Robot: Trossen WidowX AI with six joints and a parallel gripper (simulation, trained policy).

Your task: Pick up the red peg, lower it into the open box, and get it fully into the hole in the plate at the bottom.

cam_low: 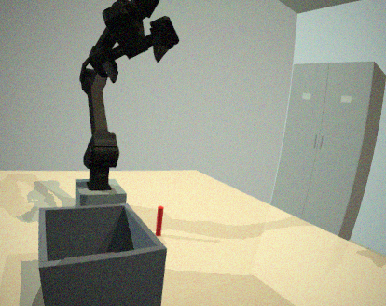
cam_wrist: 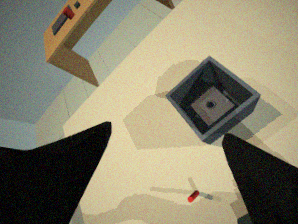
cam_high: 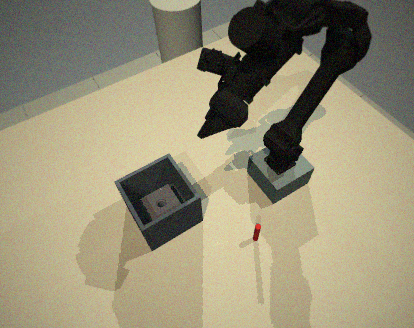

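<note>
My gripper tip is now 340 mm above the red peg, 120 mm to the right of it and 70 mm past it. Round my gripper tip: light grey plate (330 mm below, 100 mm ahead, 70 mm to the right).
</note>
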